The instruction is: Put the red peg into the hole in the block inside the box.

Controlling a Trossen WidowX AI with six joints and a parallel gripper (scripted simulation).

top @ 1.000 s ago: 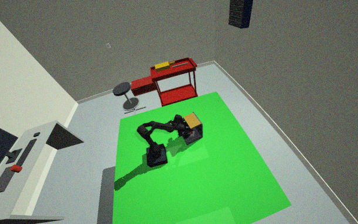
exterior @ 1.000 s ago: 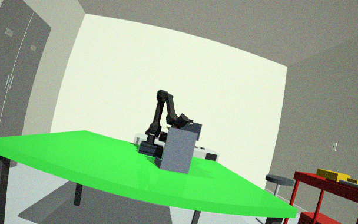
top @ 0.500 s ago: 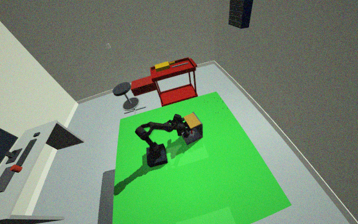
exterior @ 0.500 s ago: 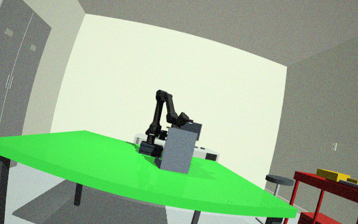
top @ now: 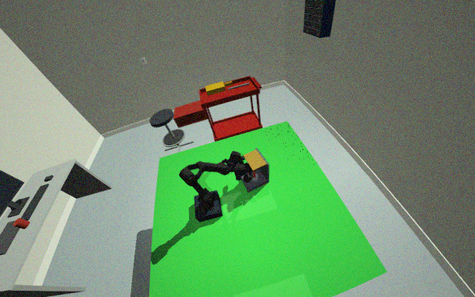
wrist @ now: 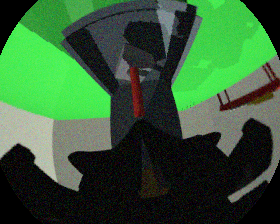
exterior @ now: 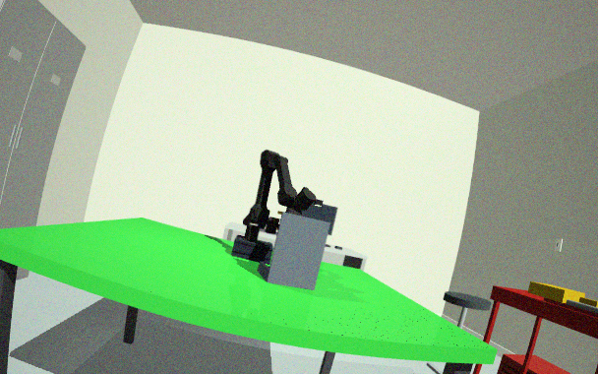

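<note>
Right now my gripper tip is 50 mm above the red peg and 10 mm past it. The rest, counted from my gripper tip: orange roof 100 mm above, 10 mm to the left, 10 mm ahead; then box floor 120 mm below, 10 mm behind; then back wall 70 mm ahead, 10 mm to the left.
</note>
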